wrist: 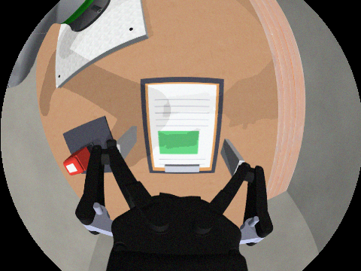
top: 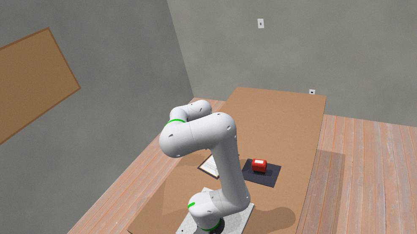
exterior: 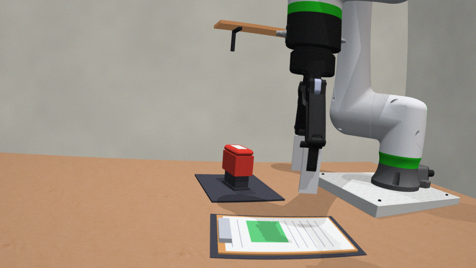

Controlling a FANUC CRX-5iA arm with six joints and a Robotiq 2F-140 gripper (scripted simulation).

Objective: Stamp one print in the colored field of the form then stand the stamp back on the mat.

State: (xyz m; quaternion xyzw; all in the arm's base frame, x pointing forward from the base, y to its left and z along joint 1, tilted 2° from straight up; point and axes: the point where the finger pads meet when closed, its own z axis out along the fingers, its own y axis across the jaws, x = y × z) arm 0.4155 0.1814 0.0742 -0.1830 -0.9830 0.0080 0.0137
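Now: hand 300 mm to the left of the red stamp, 60 mm above it and 20 mm short of it. Round my hand: dark mat 300 mm to the right, 110 mm below, 20 mm ahead; then clipboard 110 mm below, 40 mm ahead; then black foot 300 mm to the right, 90 mm below, 20 mm ahead.
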